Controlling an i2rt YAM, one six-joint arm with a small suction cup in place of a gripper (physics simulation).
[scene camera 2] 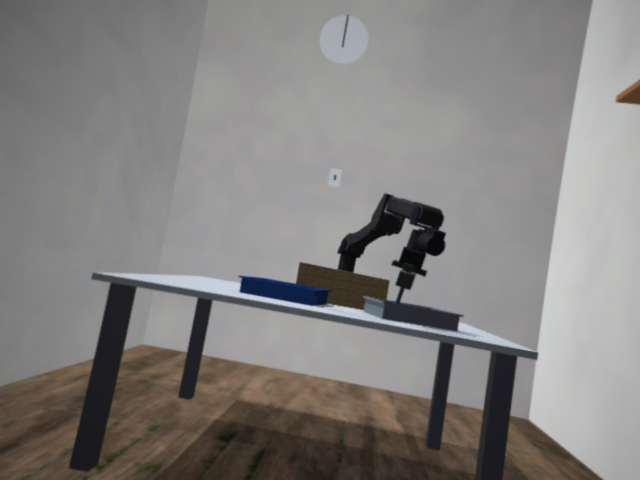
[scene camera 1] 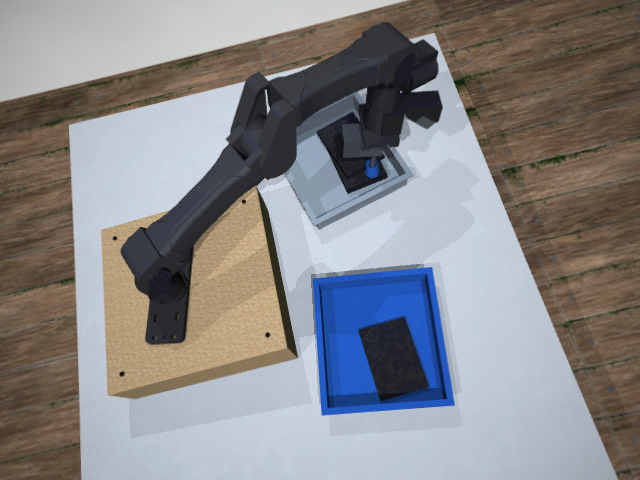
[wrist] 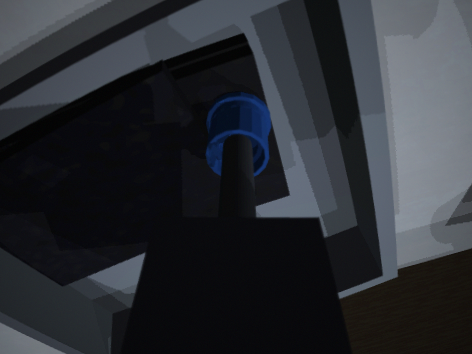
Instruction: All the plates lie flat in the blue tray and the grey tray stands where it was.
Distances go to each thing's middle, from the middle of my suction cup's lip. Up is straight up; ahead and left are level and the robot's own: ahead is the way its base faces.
Right now the grey tray (scene camera 1: pixel 314 177) is 70 mm behind my suction cup, 30 mm to the left of it and 10 mm below it. From my suction cup the other things lie so: blue tray (scene camera 1: pixel 345 304): 10 mm behind, 350 mm to the right, 10 mm below.
